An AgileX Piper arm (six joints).
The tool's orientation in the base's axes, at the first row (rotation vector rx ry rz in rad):
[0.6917 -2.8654 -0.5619]
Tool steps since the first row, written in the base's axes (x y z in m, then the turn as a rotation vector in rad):
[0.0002 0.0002 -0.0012 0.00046 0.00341 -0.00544]
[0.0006 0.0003 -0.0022 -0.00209 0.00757 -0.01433]
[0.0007 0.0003 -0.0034 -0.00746 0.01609 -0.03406]
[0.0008 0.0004 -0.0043 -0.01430 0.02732 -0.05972]
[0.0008 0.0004 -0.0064 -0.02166 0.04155 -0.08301]
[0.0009 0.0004 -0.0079 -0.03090 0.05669 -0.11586]
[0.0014 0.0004 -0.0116 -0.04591 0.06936 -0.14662]
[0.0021 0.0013 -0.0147 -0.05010 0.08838 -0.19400]
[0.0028 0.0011 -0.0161 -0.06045 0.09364 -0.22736]
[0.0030 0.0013 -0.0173 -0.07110 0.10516 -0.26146]
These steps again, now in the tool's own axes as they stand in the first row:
[-0.0003 -0.0004 0.0011 -0.00225 0.00051 0.00601]
[-0.0008 -0.0009 0.0020 -0.00236 0.00154 0.01610]
[-0.0009 -0.0014 0.0031 -0.00251 0.00312 0.03819]
[-0.0011 -0.0017 0.0039 -0.00291 0.00523 0.06694]
[-0.0012 -0.0025 0.0058 -0.00413 0.01095 0.09460]
[-0.0014 -0.0031 0.0072 -0.00457 0.01449 0.13176]
[-0.0020 -0.0047 0.0105 0.00134 0.01917 0.16747]
[-0.0032 -0.0055 0.0135 -0.00606 0.01819 0.21815]
[-0.0038 -0.0065 0.0146 -0.00096 0.01384 0.25283]
[-0.0041 -0.0069 0.0157 0.00147 0.01448 0.29028]

